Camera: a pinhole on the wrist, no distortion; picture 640 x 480 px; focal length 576.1 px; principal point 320.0 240.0 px. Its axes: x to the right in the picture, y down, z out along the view. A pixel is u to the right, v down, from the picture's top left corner.
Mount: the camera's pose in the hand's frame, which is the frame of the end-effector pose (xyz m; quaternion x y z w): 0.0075 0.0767 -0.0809 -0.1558 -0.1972 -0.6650 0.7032
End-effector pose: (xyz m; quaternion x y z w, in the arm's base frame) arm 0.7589 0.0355 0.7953 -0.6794 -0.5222 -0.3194 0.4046
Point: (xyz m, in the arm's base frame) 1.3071 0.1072 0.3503
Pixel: 20 77
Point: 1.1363 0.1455 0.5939
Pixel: 109 236
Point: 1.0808 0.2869 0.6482
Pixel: 293 362
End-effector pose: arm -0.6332 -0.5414 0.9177 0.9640 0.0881 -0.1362 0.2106
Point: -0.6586 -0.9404 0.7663
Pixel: 318 241
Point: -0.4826 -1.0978 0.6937
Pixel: 237 421
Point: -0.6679 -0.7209 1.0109
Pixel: outside the picture
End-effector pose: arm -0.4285 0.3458 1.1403 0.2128 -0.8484 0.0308 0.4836
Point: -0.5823 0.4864 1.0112
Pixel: 391 68
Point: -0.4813 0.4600 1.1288
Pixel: 358 116
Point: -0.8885 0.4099 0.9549
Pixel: 476 296
